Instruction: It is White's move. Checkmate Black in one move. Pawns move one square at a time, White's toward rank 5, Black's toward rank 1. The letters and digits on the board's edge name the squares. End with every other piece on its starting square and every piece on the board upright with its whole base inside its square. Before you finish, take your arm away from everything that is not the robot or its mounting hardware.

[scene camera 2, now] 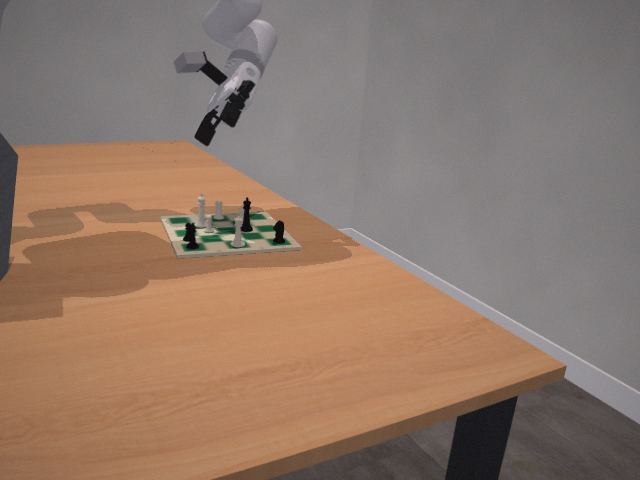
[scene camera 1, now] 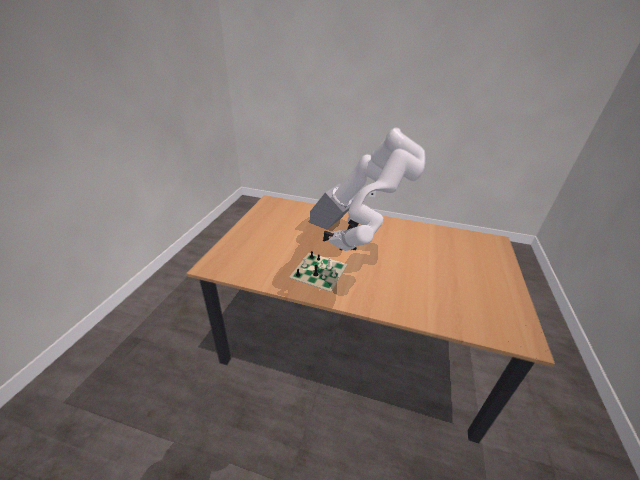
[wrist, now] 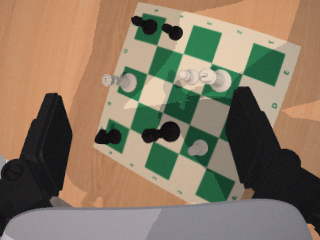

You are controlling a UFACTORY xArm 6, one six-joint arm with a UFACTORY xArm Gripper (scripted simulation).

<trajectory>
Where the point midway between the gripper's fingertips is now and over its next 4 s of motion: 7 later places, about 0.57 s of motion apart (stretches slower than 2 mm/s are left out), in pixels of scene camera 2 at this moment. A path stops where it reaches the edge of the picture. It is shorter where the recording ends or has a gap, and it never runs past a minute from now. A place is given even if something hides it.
My gripper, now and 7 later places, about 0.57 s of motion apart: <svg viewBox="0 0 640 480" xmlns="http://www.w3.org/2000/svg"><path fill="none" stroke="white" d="M213 132L227 144L238 154L240 156L239 168L239 180L238 184L238 192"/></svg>
</trajectory>
